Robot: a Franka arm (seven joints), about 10 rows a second.
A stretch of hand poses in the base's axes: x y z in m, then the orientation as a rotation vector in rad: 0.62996, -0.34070, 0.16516, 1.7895, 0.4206, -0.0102; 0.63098, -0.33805, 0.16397, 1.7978, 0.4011, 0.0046; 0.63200, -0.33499, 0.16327, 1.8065, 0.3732, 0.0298; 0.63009, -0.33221, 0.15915, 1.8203, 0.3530, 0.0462; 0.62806, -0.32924, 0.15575, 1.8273, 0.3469, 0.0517; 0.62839, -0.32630, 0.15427, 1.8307, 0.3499, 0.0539; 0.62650, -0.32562, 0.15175, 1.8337, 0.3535, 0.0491; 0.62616, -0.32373, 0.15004, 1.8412, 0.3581, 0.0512; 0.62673, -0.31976, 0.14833, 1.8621, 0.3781, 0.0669; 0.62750, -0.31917, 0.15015, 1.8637, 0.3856, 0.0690; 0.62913, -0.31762, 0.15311, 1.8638, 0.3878, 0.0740; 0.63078, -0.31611, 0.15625, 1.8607, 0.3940, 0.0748; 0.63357, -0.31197, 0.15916, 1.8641, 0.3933, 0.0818
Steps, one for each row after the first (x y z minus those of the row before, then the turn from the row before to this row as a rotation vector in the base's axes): 0.00102, 0.00265, -0.00119, 0.0083, -0.0198, -0.0066; 0.00102, 0.00306, -0.00070, 0.0097, -0.0312, -0.0069; -0.00191, 0.00278, -0.00412, 0.0143, -0.0205, -0.0069; -0.00203, 0.00297, -0.00340, 0.0072, -0.0062, -0.0021; 0.00033, 0.00294, -0.00148, 0.0039, 0.0005, 0.0028; -0.00189, 0.00068, -0.00252, 0.0025, 0.0055, -0.0004; -0.00034, 0.00189, -0.00171, 0.0080, 0.0018, 0.0033; 0.00057, 0.00397, -0.00171, 0.0243, 0.0022, 0.0191; 0.00077, 0.00059, 0.00182, 0.0025, 0.0027, 0.0060; 0.00163, 0.00155, 0.00296, 0.0011, -0.0022, 0.0040; 0.00165, 0.00151, 0.00314, -0.0024, 0.0023, 0.0050; 0.00279, 0.00414, 0.00291, 0.0044, -0.0047, 0.0026
